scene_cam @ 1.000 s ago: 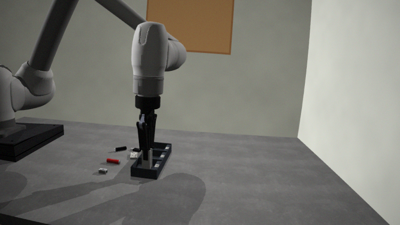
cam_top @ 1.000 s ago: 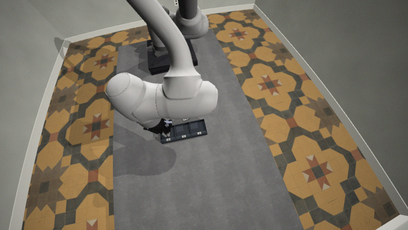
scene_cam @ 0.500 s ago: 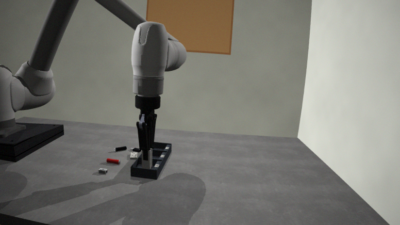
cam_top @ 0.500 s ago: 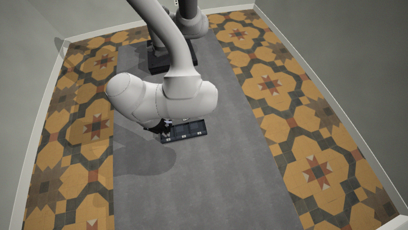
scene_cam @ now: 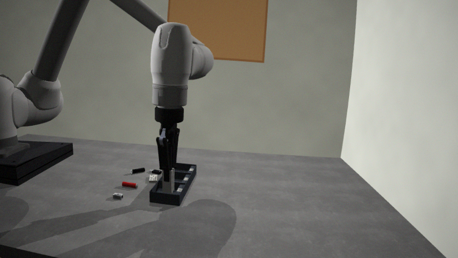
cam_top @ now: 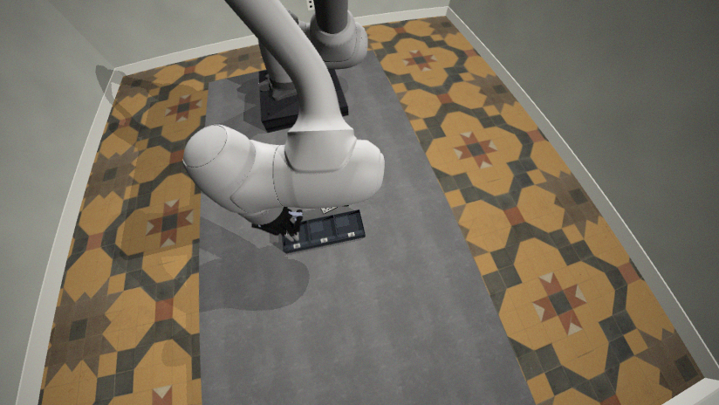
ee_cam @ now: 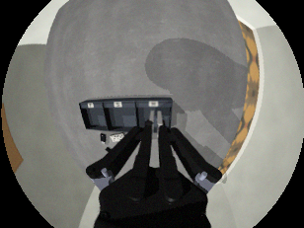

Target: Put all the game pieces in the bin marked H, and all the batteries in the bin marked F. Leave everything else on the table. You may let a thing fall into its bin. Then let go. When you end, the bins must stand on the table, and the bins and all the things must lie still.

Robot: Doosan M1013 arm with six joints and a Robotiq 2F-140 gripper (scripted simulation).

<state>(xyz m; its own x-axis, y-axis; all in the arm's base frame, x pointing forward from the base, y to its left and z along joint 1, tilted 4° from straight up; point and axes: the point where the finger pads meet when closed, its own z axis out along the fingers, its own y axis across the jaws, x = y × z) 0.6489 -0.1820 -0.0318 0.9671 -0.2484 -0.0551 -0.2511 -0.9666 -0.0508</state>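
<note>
My hand is 9 cm to the right of the black three-compartment bin, 4 cm above it and 2 cm short of it. The rest, counted from my hand: white domino (13 cm to the left, 6 cm behind, 5 cm below); silver-grey thing (14 cm behind, 5 cm below, 1 cm to the right); red battery (12 cm behind, 7 cm to the left, 5 cm below).
</note>
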